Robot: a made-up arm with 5 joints. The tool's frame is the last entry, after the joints.
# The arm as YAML. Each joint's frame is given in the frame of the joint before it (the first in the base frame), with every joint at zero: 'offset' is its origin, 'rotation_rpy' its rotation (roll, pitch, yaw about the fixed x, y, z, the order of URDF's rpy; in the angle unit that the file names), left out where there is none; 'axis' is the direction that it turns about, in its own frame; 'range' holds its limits. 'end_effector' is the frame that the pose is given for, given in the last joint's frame.
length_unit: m
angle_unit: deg
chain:
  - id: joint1
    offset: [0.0, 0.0, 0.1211]
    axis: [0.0, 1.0, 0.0]
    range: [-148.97, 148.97]
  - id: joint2
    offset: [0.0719, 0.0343, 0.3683]
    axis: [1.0, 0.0, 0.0]
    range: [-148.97, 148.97]
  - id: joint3
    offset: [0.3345, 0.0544, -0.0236]
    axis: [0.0, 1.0, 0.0]
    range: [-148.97, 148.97]
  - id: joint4
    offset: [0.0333, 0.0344, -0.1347]
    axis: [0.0, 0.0, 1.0]
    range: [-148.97, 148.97]
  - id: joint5
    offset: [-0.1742, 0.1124, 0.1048]
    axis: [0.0, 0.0, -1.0]
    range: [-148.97, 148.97]
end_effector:
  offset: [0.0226, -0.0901, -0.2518]
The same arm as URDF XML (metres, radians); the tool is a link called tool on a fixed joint. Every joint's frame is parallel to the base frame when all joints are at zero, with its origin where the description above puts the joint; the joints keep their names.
<robot name="arm">
<joint name="tool_fixed" type="fixed"><parent link="link5"/><child link="tool"/><origin xyz="0.0226 -0.0901 -0.2518"/></joint>
<joint name="joint5" type="revolute"><parent link="link4"/><child link="link5"/><origin xyz="-0.1742 0.1124 0.1048"/><axis xyz="0 0 -1"/><limit lower="-2.6" upper="2.6"/></joint>
<joint name="joint4" type="revolute"><parent link="link3"/><child link="link4"/><origin xyz="0.0333 0.0344 -0.1347"/><axis xyz="0 0 1"/><limit lower="-2.6" upper="2.6"/></joint>
<joint name="joint3" type="revolute"><parent link="link2"/><child link="link3"/><origin xyz="0.3345 0.0544 -0.0236"/><axis xyz="0 1 0"/><limit lower="-2.6" upper="2.6"/></joint>
<joint name="joint2" type="revolute"><parent link="link1"/><child link="link2"/><origin xyz="0.0719 0.0343 0.3683"/><axis xyz="1 0 0"/><limit lower="-2.6" upper="2.6"/></joint>
<joint name="joint1" type="revolute"><parent link="base"/><child link="link1"/><origin xyz="0 0 0.1211"/><axis xyz="0 1 0"/><limit lower="-2.6" upper="2.6"/></joint>
<link name="base"/>
<link name="link1"/>
<link name="link2"/>
<link name="link3"/>
<link name="link4"/>
<link name="link5"/>
<link name="tool"/>
</robot>

